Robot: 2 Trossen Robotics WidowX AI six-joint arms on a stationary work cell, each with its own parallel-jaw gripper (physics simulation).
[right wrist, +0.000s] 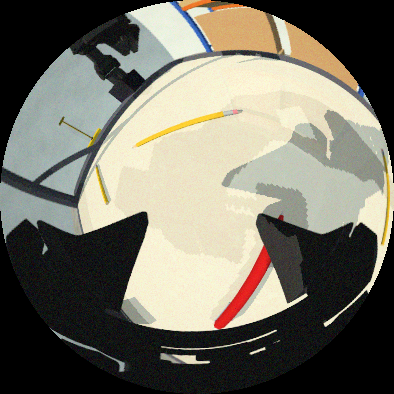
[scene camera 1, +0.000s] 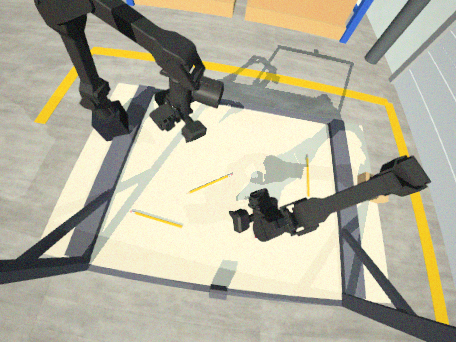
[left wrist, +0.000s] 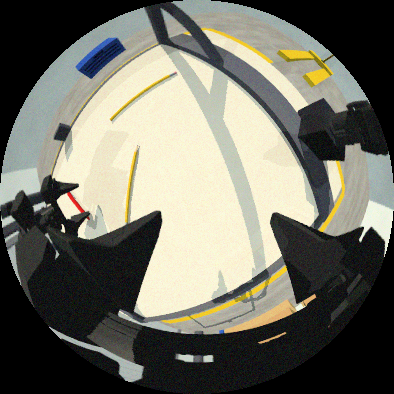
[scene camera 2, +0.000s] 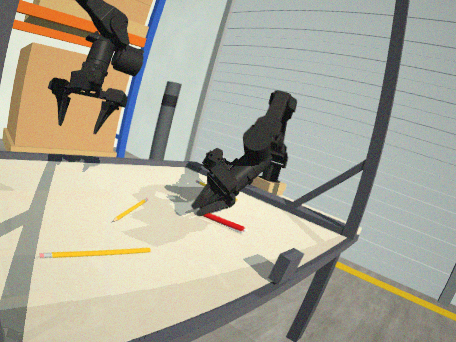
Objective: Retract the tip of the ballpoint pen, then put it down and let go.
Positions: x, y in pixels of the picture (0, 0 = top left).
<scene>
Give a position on a red ballpoint pen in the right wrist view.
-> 262, 262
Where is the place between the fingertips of the left gripper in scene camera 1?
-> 179, 132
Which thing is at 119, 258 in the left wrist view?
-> The left gripper.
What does the left gripper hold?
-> Nothing.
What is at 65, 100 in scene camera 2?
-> The left gripper.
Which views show the right gripper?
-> The right wrist view, scene camera 1, the left wrist view and scene camera 2: all of them.
</scene>
